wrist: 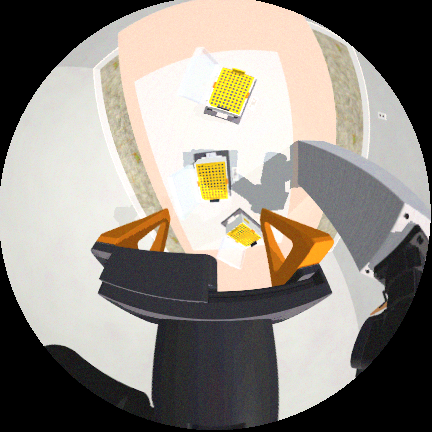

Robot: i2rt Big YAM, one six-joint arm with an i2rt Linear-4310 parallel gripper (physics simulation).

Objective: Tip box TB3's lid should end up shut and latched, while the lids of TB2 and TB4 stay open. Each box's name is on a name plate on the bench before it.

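Frame: origin at the arm's base, x ahead, y left, z up, level; metres.
Where they show: gripper, fingertip midpoint: (214, 213).
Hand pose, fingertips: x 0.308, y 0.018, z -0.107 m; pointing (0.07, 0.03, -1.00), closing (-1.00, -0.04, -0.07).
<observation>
Each offset is from my fingertips to the centre of the thing. "*": to the spot under its first point. Level surfaces: height alone.
Three tip boxes with yellow racks show in the wrist view: a far box @(dx -0.014, dy -0.181, dz -0.232 m) (231, 91), a middle box @(dx +0.021, dy +0.073, dz -0.232 m) (212, 181) and a near box @(dx -0.106, dy +0.280, dz -0.232 m) (243, 235). The far box's clear lid @(* dx +0.059, dy -0.191, dz -0.196 m) (196, 80), the middle box's lid @(* dx +0.093, dy +0.087, dz -0.193 m) (183, 192) and the near box's lid @(* dx -0.064, dy +0.338, dz -0.199 m) (231, 252) all stand open. A small name plate @(* dx -0.048, dy +0.063, dz -0.294 m) (235, 173) lies right of the middle box and another @(* dx -0.083, dy -0.168, dz -0.294 m) (254, 101) right of the far box; neither can be read. My gripper (214, 213) is open and empty, apart from all boxes. The middle box appears just beyond the fingertips, the near box beside the right finger.
The boxes stand on a white mat @(dz -0.296 m) (260, 130) on the peach bench top @(dz -0.299 m) (315, 100). A grey arm link (345, 185) crosses the right side, with a grey shadow (272, 182) on the mat beside it. Dark arm parts show at the lower right and lower left.
</observation>
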